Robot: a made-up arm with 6 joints. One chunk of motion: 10 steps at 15 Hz.
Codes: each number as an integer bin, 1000 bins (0 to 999) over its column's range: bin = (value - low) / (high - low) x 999, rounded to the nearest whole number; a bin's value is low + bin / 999 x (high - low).
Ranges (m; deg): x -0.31..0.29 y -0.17..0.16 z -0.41..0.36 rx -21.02..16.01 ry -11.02..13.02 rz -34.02..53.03
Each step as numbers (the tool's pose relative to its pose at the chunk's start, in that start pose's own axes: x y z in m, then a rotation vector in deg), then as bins.
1 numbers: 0.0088 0.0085 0.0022 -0.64 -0.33 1.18
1 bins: 531 540 535 550 444 404
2 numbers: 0.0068 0.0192 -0.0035 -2.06 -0.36 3.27
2 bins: 527 573 527 512 443 428
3 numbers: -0.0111 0.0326 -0.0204 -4.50 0.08 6.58
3 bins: 498 613 505 446 461 466
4 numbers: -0.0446 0.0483 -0.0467 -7.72 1.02 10.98
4 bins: 442 661 471 359 500 516
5 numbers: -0.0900 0.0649 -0.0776 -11.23 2.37 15.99
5 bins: 366 711 431 264 556 574
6 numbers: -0.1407 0.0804 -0.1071 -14.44 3.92 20.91
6 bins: 282 758 393 178 621 630
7 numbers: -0.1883 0.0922 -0.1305 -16.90 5.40 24.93
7 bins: 203 794 363 111 682 677
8 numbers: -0.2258 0.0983 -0.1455 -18.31 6.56 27.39
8 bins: 140 812 343 73 731 705
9 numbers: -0.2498 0.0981 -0.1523 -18.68 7.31 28.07
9 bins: 100 812 334 63 762 713
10 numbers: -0.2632 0.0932 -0.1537 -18.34 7.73 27.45
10 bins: 78 797 333 72 779 705
